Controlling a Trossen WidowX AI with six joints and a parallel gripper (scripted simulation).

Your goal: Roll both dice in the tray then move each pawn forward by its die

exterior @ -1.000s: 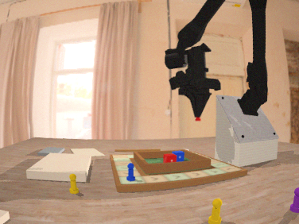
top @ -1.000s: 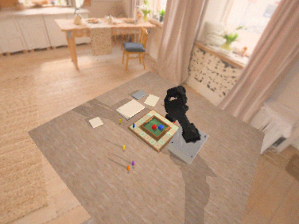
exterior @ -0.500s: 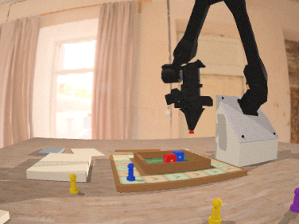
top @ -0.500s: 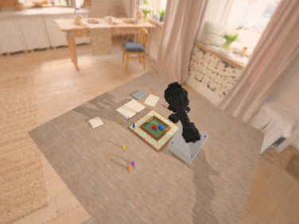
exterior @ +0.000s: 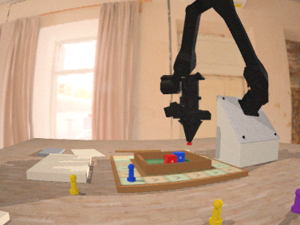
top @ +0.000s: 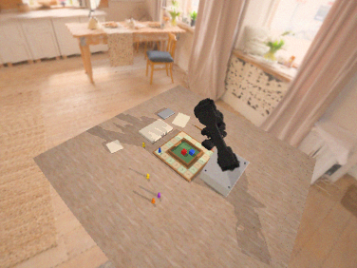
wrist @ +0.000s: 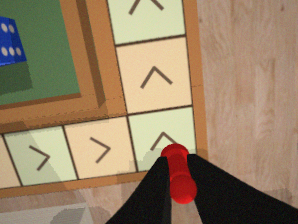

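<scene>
Now: gripper tip 10 mm below the red pawn. Round my gripper tip: green tray 120 mm to the left, 100 mm ahead, 50 mm below; then blue pawn 240 mm to the left, 210 mm ahead, 30 mm below; then thin wooden stick 150 mm ahead, 140 mm to the right, 50 mm below.
</scene>
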